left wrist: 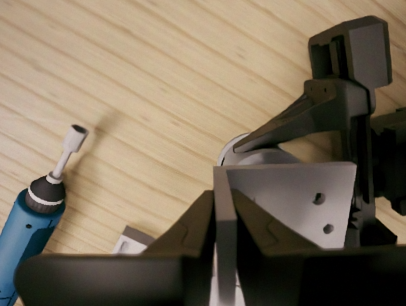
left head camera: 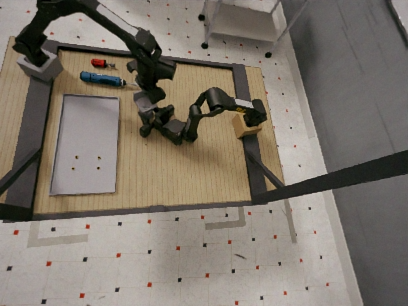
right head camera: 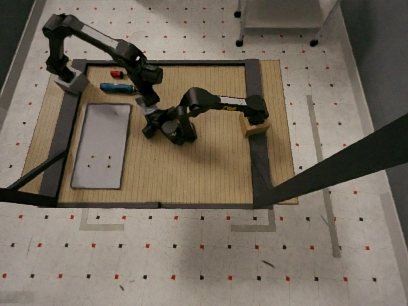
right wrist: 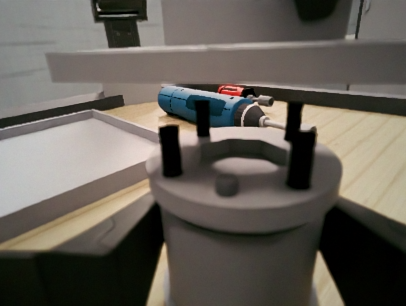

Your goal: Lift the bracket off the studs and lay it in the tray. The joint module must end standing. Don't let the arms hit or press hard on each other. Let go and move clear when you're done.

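Pixels of known places: left gripper, fingertip midpoint: [left wrist: 220,198] [left head camera: 146,93] [right wrist: 313,20]; right gripper, fingertip midpoint: [right wrist: 235,194]; left arm's base at its link origin: [left head camera: 37,58] [right head camera: 67,76]; right arm's base at its link origin: [left head camera: 250,120] [right head camera: 255,118].
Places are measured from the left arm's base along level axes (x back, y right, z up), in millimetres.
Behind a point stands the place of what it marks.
Observation:
The grey L-shaped bracket [left head camera: 143,102] {x -442, y -7, z 20 mm} [right head camera: 145,107] {x -444, y -2, z 20 mm} [left wrist: 295,192] {x -467, y -26, z 19 mm} [right wrist: 225,65] {x -481, y 6, z 17 mm} hangs above the black studs [right wrist: 170,150] {x -459, y 14, z -6 mm}, with a gap under its flat plate. My left gripper [left wrist: 220,198] {x -436, y -48, z 25 mm} is shut on the bracket's upright wall. The joint module [left wrist: 265,156] {x -465, y -36, z -16 mm} [right wrist: 242,255] {x -478, y 2, z -32 mm} stands upright below. In the right wrist view, my right gripper [right wrist: 235,194] {x -439, y -15, z -40 mm} has its fingers against both sides of the module, shut on it. The grey tray [left head camera: 90,127] {x -285, y 152, z -72 mm} [right head camera: 103,130] {x -274, y 154, z -72 mm} [right wrist: 70,160] {x -281, y 79, z -72 mm} lies at the left of the head views, with several small brass-coloured marks. The arms hide the module there.
A blue screwdriver [left head camera: 101,78] {x -223, y -61, z -38 mm} [right head camera: 117,88] {x -229, y -61, z -41 mm} [left wrist: 30,230] {x -275, y -82, z -37 mm} [right wrist: 205,106] and a red tool [left head camera: 99,63] {x -170, y -136, z -52 mm} [right head camera: 116,74] {x -169, y -136, z -53 mm} [right wrist: 231,90] {x -164, y -137, z -51 mm} lie above the tray in the head views. The left wrist hangs close above the right gripper. Dark frame bars [left head camera: 241,95] {x -837, y -332, z -56 mm} border the table.

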